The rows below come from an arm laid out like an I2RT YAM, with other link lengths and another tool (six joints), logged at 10 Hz.
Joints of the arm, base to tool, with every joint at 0 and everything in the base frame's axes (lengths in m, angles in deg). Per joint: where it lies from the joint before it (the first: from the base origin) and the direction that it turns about. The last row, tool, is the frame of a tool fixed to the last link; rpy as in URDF.
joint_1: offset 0.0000 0.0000 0.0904 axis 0 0 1
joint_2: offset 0.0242 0.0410 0.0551 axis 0 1 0
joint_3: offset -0.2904 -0.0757 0.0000 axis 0 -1 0
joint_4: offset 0.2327 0.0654 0.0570 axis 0 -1 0
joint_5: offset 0.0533 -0.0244 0.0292 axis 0 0 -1
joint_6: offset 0.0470 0.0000 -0.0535 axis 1 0 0
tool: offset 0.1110 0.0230 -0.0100 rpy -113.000 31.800 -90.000
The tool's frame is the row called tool.
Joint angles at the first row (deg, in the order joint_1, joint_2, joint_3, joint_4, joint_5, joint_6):
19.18, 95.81, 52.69, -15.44, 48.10, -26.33
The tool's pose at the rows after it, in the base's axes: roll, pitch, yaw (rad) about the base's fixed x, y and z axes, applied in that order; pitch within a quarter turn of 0, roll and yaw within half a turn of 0; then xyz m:
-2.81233 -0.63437 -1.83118 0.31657 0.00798 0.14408
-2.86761 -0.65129 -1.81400 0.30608 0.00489 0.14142
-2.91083 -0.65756 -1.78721 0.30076 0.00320 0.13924
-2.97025 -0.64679 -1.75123 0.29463 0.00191 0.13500
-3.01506 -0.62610 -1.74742 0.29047 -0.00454 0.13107
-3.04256 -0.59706 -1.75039 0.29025 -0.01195 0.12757
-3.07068 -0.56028 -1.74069 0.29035 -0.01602 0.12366
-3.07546 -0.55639 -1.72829 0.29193 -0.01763 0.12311
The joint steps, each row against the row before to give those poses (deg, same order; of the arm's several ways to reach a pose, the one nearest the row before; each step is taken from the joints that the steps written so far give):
0.59, 0.00, 0.00, -5.05, -0.14, 3.00
-0.02, 0.00, 0.00, -3.83, -0.19, 1.59
-0.31, 0.00, 0.00, -1.81, -0.83, -0.04
-0.72, 0.02, -0.03, -1.94, -2.04, -0.05
-1.97, 0.05, 0.00, -1.23, -2.11, 0.01
-2.53, 0.00, 0.00, 0.24, -2.41, -1.03
-2.15, 0.00, 0.01, 0.37, -2.91, -1.25
-0.63, -0.01, -0.01, 0.66, -0.65, -1.31

